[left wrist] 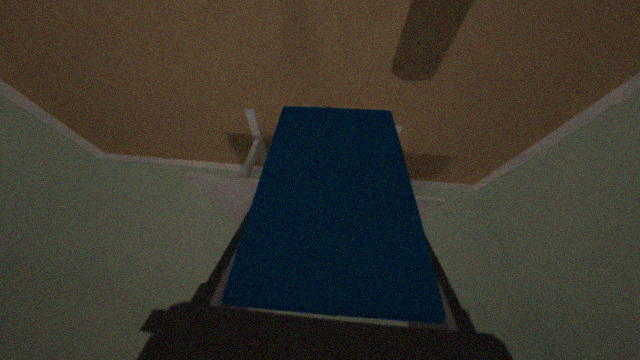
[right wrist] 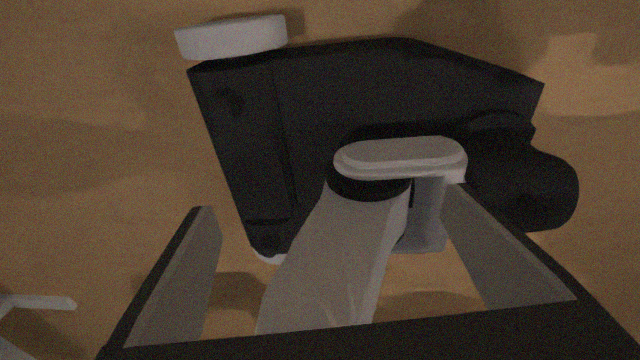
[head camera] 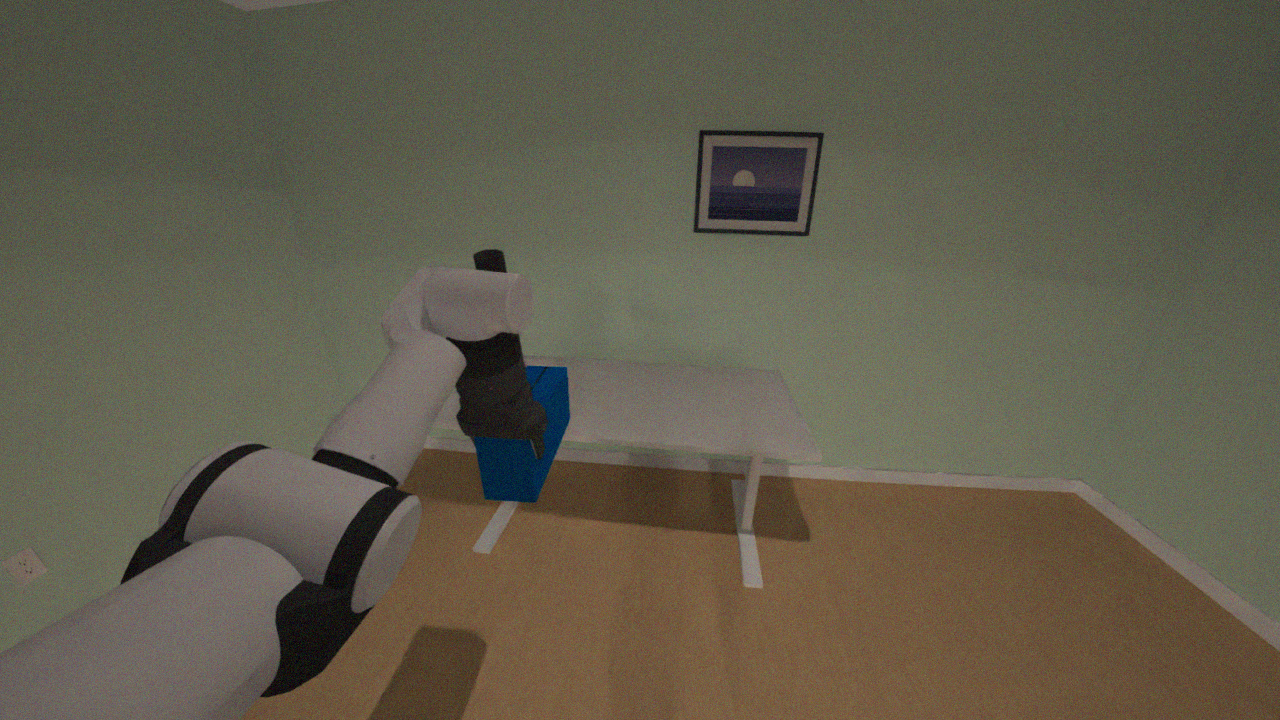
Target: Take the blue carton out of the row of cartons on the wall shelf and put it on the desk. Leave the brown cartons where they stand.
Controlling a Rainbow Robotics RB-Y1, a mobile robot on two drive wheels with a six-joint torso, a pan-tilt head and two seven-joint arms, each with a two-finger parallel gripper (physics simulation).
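Places are measured from the robot's base along level axes (x ahead, y up, z right), in metres.
Pixels of known places: left gripper, fingertip midpoint: (left wrist: 332, 210) (head camera: 511, 452); right gripper, fingertip midpoint: (right wrist: 331, 210).
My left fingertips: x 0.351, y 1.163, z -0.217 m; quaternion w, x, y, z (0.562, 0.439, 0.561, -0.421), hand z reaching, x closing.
Note:
Behind a point stands the place of what it marks.
The blue carton (head camera: 512, 472) {x 0.319, y 1.150, z -0.206 m} (left wrist: 336, 200) {x 0.319, y 1.172, z -0.218 m} hangs in the air, held from above. My left gripper (head camera: 512, 437) {x 0.351, y 1.163, z -0.217 m} (left wrist: 332, 210) {x 0.351, y 1.163, z -0.217 m} is shut on it, one finger on each side; the gripper body hides part of its top in the head view. The white desk (head camera: 689, 407) {x 1.334, y 0.720, z 0.158 m} (left wrist: 225, 194) {x 1.213, y 0.720, z 0.463 m} stands against the far wall. In the head view the carton is nearer than the desk and overlaps its left part and front edge. My right gripper (right wrist: 331, 210) {x -0.177, y 0.562, z 0.228 m} is open, with its fingers wide apart over the robot's own base. The wall shelf and the brown cartons do not show.
The desk's right leg (head camera: 751, 492) {x 1.357, y 0.260, z 0.485 m} stands on a long foot (head camera: 749, 555) on the wooden floor (head camera: 895, 608) {x 0.959, y 0.000, z 1.037 m}. A framed picture (head camera: 758, 183) {x 1.832, y 1.628, z 0.464 m} hangs above the desk. The robot's dark base (right wrist: 360, 95) {x -0.228, y 0.169, z 0.152 m} and a pale bar (right wrist: 45, 302) show in the right wrist view.

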